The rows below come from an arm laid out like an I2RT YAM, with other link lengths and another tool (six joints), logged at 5 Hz.
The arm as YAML. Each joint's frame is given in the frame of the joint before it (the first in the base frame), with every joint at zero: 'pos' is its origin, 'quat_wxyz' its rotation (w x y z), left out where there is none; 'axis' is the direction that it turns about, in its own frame. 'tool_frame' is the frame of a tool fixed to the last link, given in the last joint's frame.
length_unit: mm
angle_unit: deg
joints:
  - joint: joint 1
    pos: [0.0, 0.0, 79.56]
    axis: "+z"
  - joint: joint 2
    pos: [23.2, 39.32, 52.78]
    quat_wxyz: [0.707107, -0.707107, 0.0, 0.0]
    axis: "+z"
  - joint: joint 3
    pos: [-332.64, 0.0, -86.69]
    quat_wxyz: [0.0, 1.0, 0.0, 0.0]
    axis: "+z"
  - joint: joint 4
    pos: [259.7, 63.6, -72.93]
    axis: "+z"
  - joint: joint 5
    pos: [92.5, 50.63, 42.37]
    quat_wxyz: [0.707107, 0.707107, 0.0, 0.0]
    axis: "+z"
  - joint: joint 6
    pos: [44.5, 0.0, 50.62]
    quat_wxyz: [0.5, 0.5, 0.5, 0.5]
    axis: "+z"
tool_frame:
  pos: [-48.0, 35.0, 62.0]
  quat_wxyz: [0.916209, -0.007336, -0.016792, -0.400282]
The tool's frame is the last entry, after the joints.
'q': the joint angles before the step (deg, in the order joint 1, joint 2, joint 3, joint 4, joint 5, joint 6). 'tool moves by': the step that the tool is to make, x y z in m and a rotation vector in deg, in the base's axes. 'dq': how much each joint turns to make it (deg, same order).
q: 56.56, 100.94, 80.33, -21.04, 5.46, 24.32
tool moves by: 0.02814, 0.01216, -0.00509, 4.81, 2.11, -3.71
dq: -2.32, 3.30, 0.81, 4.92, -1.84, 4.32
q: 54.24, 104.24, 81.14, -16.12, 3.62, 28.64
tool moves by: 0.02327, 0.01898, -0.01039, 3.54, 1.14, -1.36
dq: -1.18, 4.58, 2.10, 4.54, -1.73, 2.48
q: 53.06, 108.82, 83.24, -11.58, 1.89, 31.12
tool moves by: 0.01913, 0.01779, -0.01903, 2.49, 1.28, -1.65
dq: -0.60, 4.69, 1.39, 4.43, -0.66, 2.65
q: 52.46, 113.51, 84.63, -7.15, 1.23, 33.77
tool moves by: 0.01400, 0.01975, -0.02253, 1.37, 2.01, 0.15
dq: -0.22, 5.36, 2.93, 2.28, -1.73, 1.74
